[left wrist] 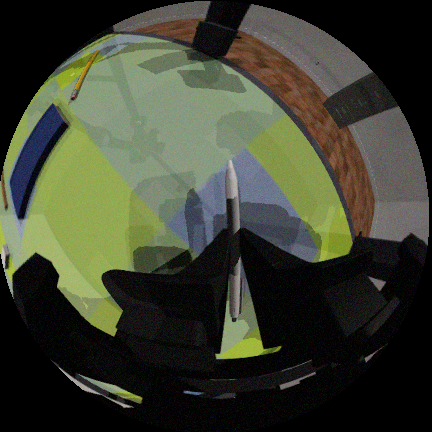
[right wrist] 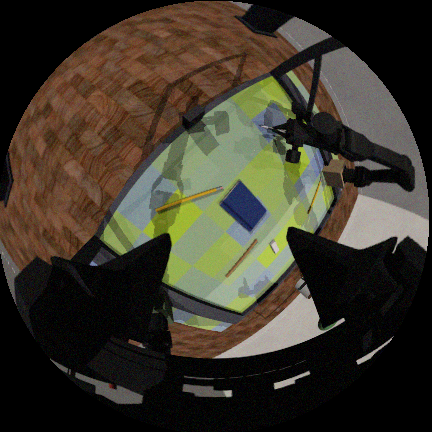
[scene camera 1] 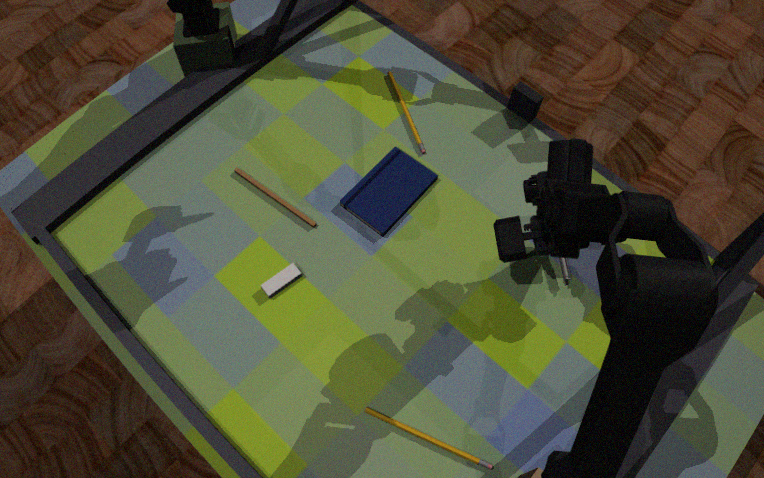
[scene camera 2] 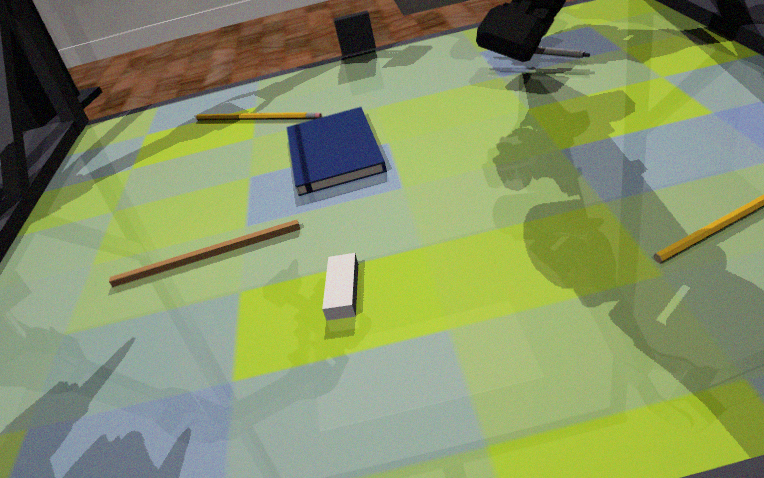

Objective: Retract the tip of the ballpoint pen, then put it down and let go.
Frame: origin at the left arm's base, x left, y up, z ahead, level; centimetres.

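Seen in the pictures: left gripper, between the fingertips: (left wrist: pixel 233 233) (right wrist: pixel 272 128); right gripper, between the fingertips: (right wrist: pixel 230 236); left arm's base, origin of its link: (right wrist: pixel 344 174); right arm's base, origin of its link: (right wrist: pixel 155 317) (scene camera 1: pixel 201 23).
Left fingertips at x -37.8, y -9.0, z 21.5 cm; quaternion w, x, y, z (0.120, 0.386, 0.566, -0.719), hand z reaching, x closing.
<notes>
Pixels of each thing's top centre, then the offset from my left fingertips to it. Level surfaces: height alone.
- ballpoint pen, centre of its top: (left wrist: pixel 239 258) (scene camera 2: pixel 535 44) (scene camera 1: pixel 560 242) dx +1.0, dy +0.9, dz -1.1 cm
- patchwork table top, height of its surface: dy -1.4 cm
- blue notebook, centre of its top: (scene camera 2: pixel 331 142) (scene camera 1: pixel 389 187) (right wrist: pixel 245 207) dx +10.3, dy -0.2, dz +25.6 cm
- brown stick, centre of its top: (scene camera 2: pixel 203 250) (scene camera 1: pixel 273 195) (right wrist: pixel 241 259) dx +23.3, dy -0.7, dz +39.0 cm
- white eraser, centre of its top: (scene camera 2: pixel 339 279) (scene camera 1: pixel 280 279) dx +33.1, dy -0.2, dz +27.6 cm
- dark block, centre of its top: (scene camera 2: pixel 350 15) (scene camera 1: pixel 528 92) (left wrist: pixel 217 24) (right wrist: pixel 194 112) dx -17.8, dy +4.3, dz +18.4 cm
The ballpoint pen (scene camera 1: pixel 565 270) (scene camera 2: pixel 565 52) (left wrist: pixel 233 215) has a pale cone end, a darker grey middle and a small dark button at its other end. My left gripper (left wrist: pixel 233 233) (right wrist: pixel 272 128) is shut on the pen's middle and holds it roughly level, low over the patchwork table top (scene camera 1: pixel 349 304). In the left wrist view the cone end points up the picture. Whether the writing tip sticks out is too small to tell. In scene camera 1 the gripper hides much of the pen. My right gripper (right wrist: pixel 230 236) is open and empty, high above the table.
A blue notebook (scene camera 1: pixel 389 191) (scene camera 2: pixel 336 147) lies mid-table. A pencil (scene camera 1: pixel 406 112) (scene camera 2: pixel 259 116) lies beyond it, and another pencil (scene camera 1: pixel 428 437) (scene camera 2: pixel 711 228) lies nearer. A brown stick (scene camera 1: pixel 275 197) (scene camera 2: pixel 205 253) and a white eraser (scene camera 1: pixel 281 279) (scene camera 2: pixel 340 282) also lie there. A dark block (scene camera 1: pixel 525 102) (scene camera 2: pixel 355 34) stands at the table edge.
</notes>
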